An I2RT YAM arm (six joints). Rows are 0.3 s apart.
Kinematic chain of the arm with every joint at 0, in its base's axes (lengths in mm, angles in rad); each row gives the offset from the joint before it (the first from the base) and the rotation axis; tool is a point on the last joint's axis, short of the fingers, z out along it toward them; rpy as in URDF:
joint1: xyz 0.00 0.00 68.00 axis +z
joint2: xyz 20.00 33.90 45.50 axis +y
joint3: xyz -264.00 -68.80 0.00 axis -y
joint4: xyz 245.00 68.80 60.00 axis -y
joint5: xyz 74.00 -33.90 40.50 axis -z
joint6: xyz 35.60 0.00 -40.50 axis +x
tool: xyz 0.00 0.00 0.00 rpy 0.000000 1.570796 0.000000
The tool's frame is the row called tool.
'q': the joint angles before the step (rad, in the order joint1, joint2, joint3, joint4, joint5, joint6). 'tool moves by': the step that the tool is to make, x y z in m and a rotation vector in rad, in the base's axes. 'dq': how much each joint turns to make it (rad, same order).
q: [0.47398 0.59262 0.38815 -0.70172 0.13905 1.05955]
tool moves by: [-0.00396 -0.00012 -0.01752 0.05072 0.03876 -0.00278]
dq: [0.00001 -0.01679 -0.06674 0.03392 -0.04806 0.04082]
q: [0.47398 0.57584 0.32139 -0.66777 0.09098 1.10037]
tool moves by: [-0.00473 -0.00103 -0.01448 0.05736 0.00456 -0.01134]
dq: [-0.00004 -0.04503 -0.06713 0.04118 -0.03512 0.04154]
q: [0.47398 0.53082 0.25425 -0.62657 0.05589 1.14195]
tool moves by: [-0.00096 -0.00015 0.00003 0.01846 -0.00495 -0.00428]
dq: [0.00007 -0.01564 -0.00459 0.00115 -0.00836 0.01225]
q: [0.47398 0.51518 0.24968 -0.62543 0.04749 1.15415]
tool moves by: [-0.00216 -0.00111 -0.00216 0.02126 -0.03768 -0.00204]
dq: [-0.00002 -0.04918 -0.02442 0.01835 -0.00001 0.00266]
